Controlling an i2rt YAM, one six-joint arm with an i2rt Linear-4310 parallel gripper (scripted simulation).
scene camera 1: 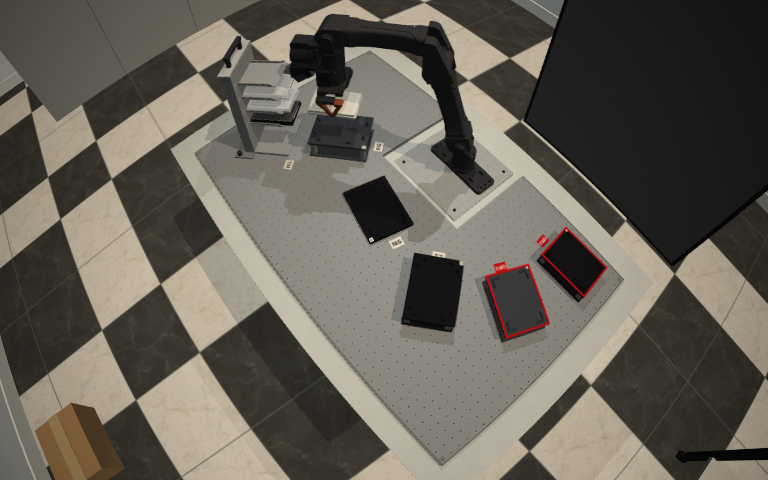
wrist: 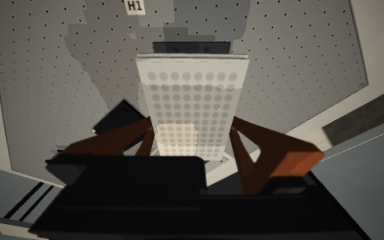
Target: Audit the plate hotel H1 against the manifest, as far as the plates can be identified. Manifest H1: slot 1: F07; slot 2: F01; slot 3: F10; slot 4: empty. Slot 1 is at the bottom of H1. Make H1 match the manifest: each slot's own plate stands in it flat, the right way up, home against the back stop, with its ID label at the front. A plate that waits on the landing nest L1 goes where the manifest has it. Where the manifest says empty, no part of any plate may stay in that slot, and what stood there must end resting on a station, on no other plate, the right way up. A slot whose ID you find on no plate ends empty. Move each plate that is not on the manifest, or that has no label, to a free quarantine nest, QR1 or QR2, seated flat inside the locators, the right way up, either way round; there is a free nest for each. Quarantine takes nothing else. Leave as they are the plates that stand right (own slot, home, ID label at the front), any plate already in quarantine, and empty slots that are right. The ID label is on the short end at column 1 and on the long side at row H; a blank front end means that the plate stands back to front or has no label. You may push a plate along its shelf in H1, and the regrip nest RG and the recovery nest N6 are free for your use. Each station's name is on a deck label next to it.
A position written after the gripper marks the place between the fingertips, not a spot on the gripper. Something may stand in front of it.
Note:
In view: the gripper (scene camera 1: 336, 105), a white well plate (scene camera 1: 349, 110), a regrip nest RG (wrist: 182, 46), a black nest N6 (scene camera 1: 376, 207), a red-framed quarantine nest (scene camera 1: 517, 299) and a hotel shelf (scene camera 1: 270, 73).
The white well plate shows as well in the wrist view (wrist: 192, 97). The gripper is seen too in the wrist view (wrist: 191, 119). The black nest N6 is seen too in the wrist view (wrist: 114, 120).

